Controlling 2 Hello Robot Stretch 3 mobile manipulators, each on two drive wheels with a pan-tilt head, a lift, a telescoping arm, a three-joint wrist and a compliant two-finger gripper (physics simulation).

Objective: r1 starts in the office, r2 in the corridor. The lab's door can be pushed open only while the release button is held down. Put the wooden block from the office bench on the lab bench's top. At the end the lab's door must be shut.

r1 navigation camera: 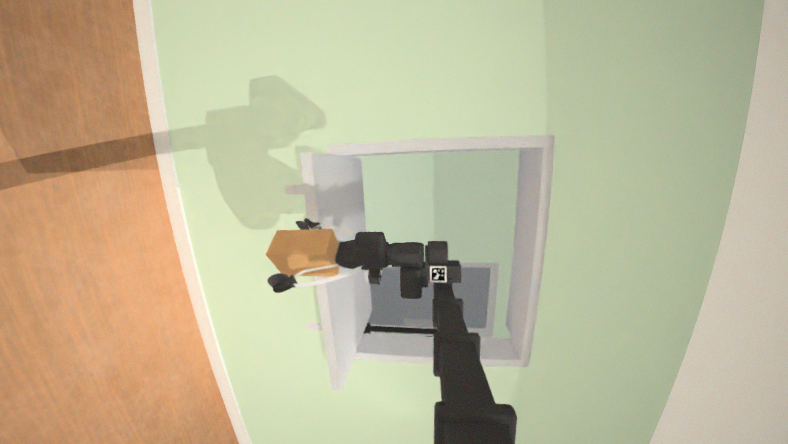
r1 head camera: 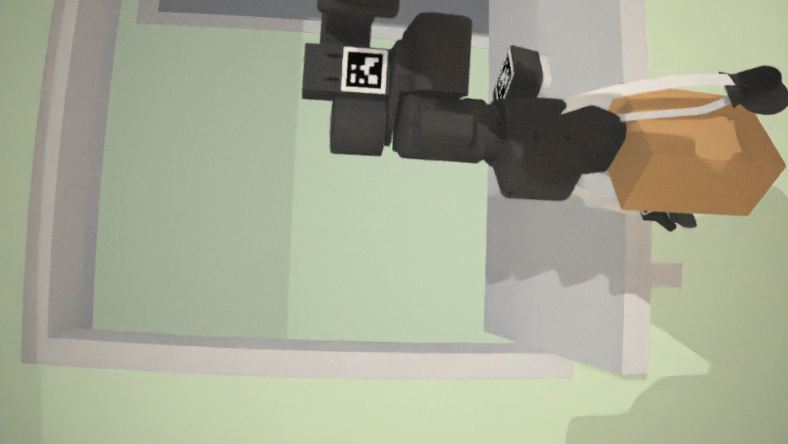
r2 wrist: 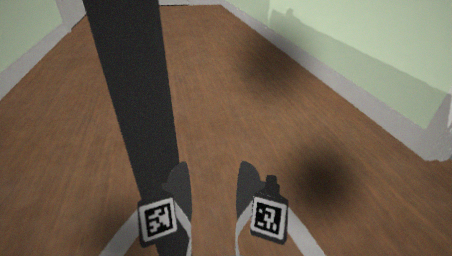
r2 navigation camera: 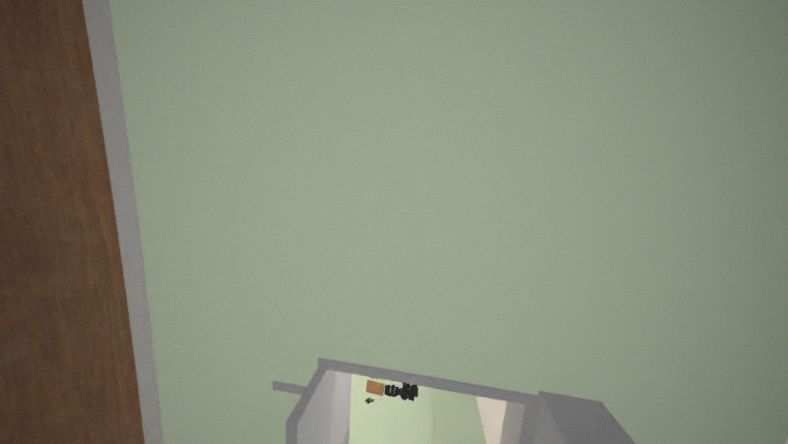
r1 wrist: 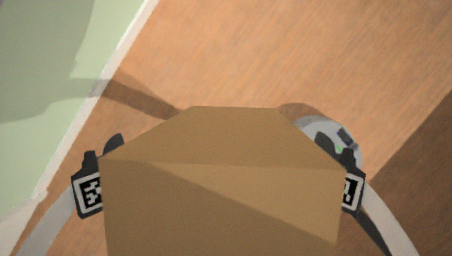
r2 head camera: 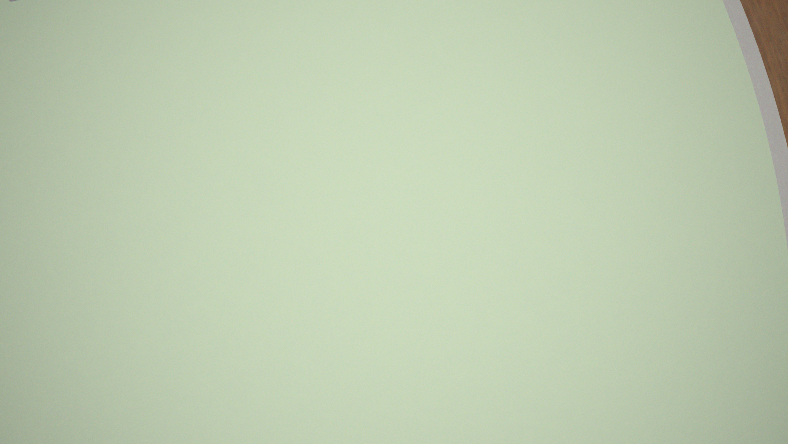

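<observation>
r1's gripper (r1 head camera: 719, 154) (r1 navigation camera: 295, 253) (r1 wrist: 222, 145) is shut on the orange-brown wooden block (r1 head camera: 689, 187) (r1 navigation camera: 308, 245) (r1 wrist: 220, 175), holding it off the floor in front of the wall opening's ledge (r1 head camera: 562, 330) (r1 navigation camera: 344, 314). Whether the block touches the ledge is unclear. In the r2 navigation view the block (r2 navigation camera: 374, 387) shows small through the opening. r2's gripper (r2 wrist: 214, 172) is open and empty above the brown floor, its fingers a small gap apart. I cannot pick out the lab's door, release button or lab bench in these views.
A grey-white frame (r1 head camera: 330, 362) (r1 navigation camera: 441, 144) (r2 navigation camera: 441, 383) surrounds the wall opening. r1's round grey base (r1 wrist: 311, 123) shows behind the block. A dark upright bar (r2 wrist: 132, 85) stands left of r2's gripper; a green wall with a grey skirting (r2 wrist: 320, 65) runs on the right.
</observation>
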